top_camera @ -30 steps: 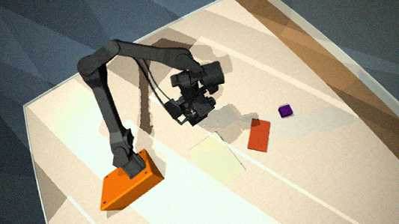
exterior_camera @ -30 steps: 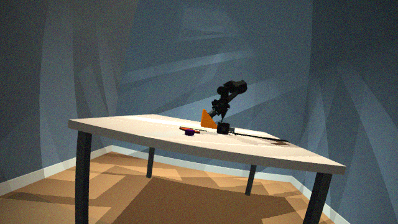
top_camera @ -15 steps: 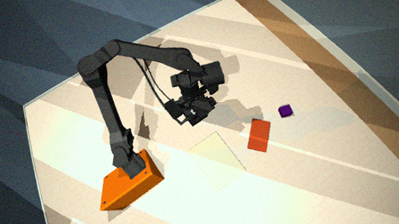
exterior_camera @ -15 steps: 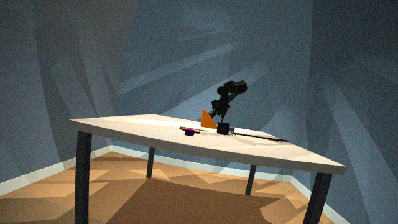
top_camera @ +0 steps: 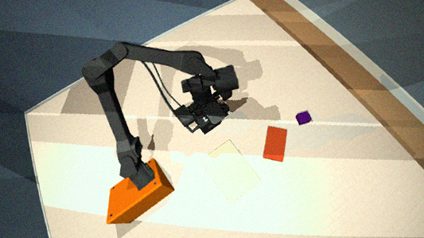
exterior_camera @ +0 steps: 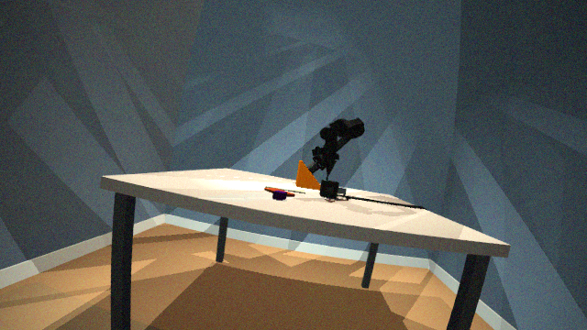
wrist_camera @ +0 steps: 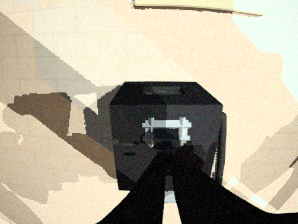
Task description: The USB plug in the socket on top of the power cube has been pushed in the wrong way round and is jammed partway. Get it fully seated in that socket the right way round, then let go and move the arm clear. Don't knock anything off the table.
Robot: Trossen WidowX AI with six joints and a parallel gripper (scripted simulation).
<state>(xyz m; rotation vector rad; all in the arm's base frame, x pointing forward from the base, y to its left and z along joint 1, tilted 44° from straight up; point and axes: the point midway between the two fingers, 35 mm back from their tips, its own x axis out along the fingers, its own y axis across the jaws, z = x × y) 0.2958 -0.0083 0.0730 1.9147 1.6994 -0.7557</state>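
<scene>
My gripper tip is now 20 mm above the dark USB plug. Also, from my gripper tip: small purple cube: 280 mm ahead, 230 mm to the right, 90 mm below; pale sheet: 60 mm behind, 190 mm to the right, 100 mm below; red-orange flat block: 130 mm ahead, 230 mm to the right, 100 mm below.
</scene>
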